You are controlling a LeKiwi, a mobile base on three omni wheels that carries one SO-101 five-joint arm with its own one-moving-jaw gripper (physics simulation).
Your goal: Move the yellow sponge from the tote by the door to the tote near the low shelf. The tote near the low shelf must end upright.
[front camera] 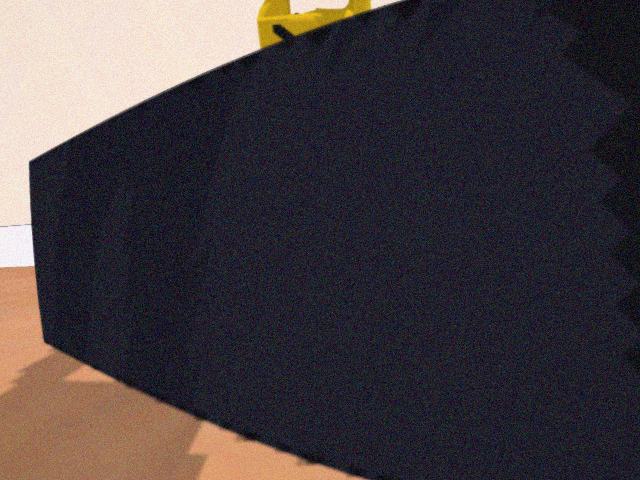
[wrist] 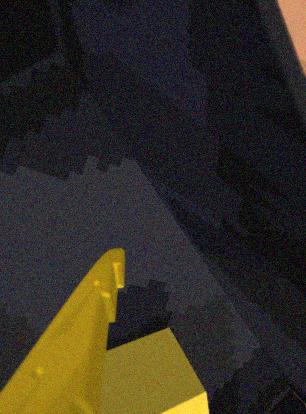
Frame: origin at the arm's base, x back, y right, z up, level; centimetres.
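Seen in the pictures: hand, tool point: (wrist: pixel 123 262).
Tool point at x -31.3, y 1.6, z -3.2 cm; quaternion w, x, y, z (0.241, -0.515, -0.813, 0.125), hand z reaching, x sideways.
Observation:
Pixels of each thing's top centre, then the offset from my tool point to it. "spot": a spot on its surface instead. Level surfaces: height alone.
- dark navy tote, top centre: (front camera: pixel 363 133) dx +8.8, dy +1.7, dz +4.2 cm
- yellow sponge, surface spot: (wrist: pixel 146 371) spot: dx +6.4, dy +4.0, dz -3.1 cm
- brown floor, surface height: dz -5.8 cm
A dark navy tote (front camera: pixel 333 249) fills most of the front view, close up, and its inside floor and walls (wrist: pixel 83 215) fill the wrist view. My gripper (wrist: pixel 126 272) reaches down inside the tote. Only one notched yellow jaw shows, so the gripper is open. The yellow sponge (wrist: pixel 146 371) lies right beside that jaw at the bottom of the wrist view. No second jaw presses on it. Part of my yellow arm (front camera: pixel 307 18) shows above the tote's rim in the front view.
A brown floor (front camera: pixel 26 312) (wrist: pixel 295 19) lies around the tote, with the tote's shadow at the lower left. A cream wall (front camera: pixel 99 62) with a white skirting board (front camera: pixel 13 244) stands behind. No other tote or shelf is in view.

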